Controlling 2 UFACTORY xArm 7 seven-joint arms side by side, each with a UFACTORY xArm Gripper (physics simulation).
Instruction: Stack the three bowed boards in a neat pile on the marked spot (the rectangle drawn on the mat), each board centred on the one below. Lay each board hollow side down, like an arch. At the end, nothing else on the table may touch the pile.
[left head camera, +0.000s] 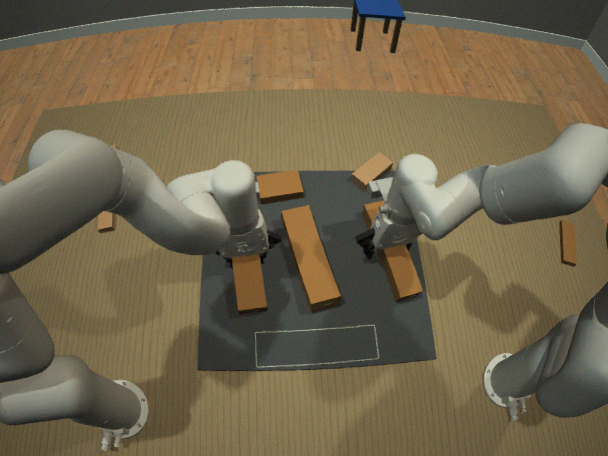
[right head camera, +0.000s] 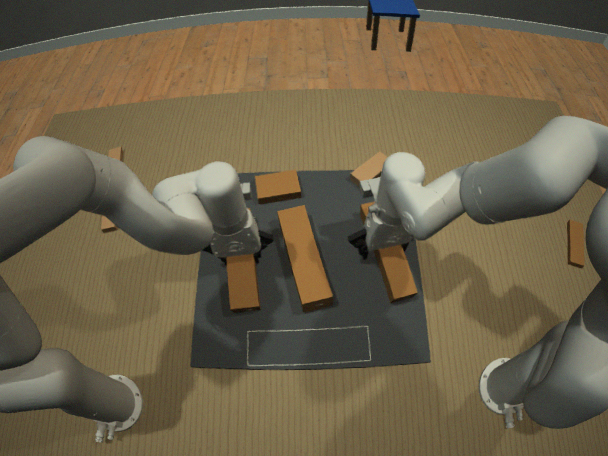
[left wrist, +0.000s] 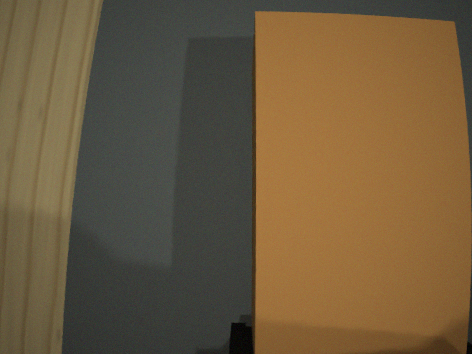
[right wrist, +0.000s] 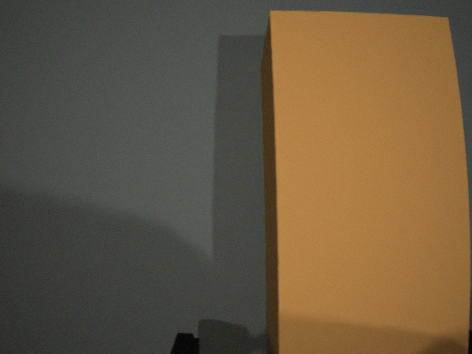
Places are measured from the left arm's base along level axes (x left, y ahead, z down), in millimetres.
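Where they show: left gripper, fingertip midpoint: (left head camera: 246, 259) (right head camera: 242, 259); right gripper, fingertip midpoint: (left head camera: 386, 249) (right head camera: 382, 249); left arm's base, origin of the base link: (left head camera: 121, 409) (right head camera: 117, 403); right arm's base, origin of the base link: (left head camera: 506, 380) (right head camera: 504, 386).
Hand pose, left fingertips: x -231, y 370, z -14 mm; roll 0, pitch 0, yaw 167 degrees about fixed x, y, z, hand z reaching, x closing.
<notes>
Each offset is from my left fingertips to the top centre of the thing. Level surfaces: height alone.
Three long orange-brown boards lie lengthwise on the dark mat @[dz +8 mm] (left head camera: 217, 352) (right head camera: 210, 352): the left board @[dx -1, dy -5, dz -41 mm] (left head camera: 250, 290) (right head camera: 243, 290) (left wrist: 360, 165), the middle board @[dx -136, dy +12, dz -39 mm] (left head camera: 311, 260) (right head camera: 305, 260) and the right board @[dx -319, dy +42, dz -41 mm] (left head camera: 404, 277) (right head camera: 398, 277) (right wrist: 370, 175). The white rectangle (left head camera: 256, 350) (right head camera: 247, 348) lies nearer the camera and bears no board. My left gripper (left head camera: 247, 260) (right head camera: 240, 259) (left wrist: 355, 345) is shut on the left board, a finger against its left side. My right gripper (left head camera: 390, 250) (right head camera: 386, 249) (right wrist: 327, 345) is open astride the right board, its left finger clear of the side. The boards' undersides are hidden.
A short thick block @[dx -55, dy +201, dz -17 mm] (left head camera: 281, 186) (right head camera: 278, 186) lies behind the boards. A lighter block @[dx -285, dy +269, dz -19 mm] (left head camera: 372, 169) (right head camera: 369, 167) lies at the mat's back edge, close to the right arm. Thin blocks lie farther out, one at the right (left head camera: 568, 242) (right head camera: 576, 243). A blue stool (left head camera: 379, 9) (right head camera: 394, 7) stands far back.
</notes>
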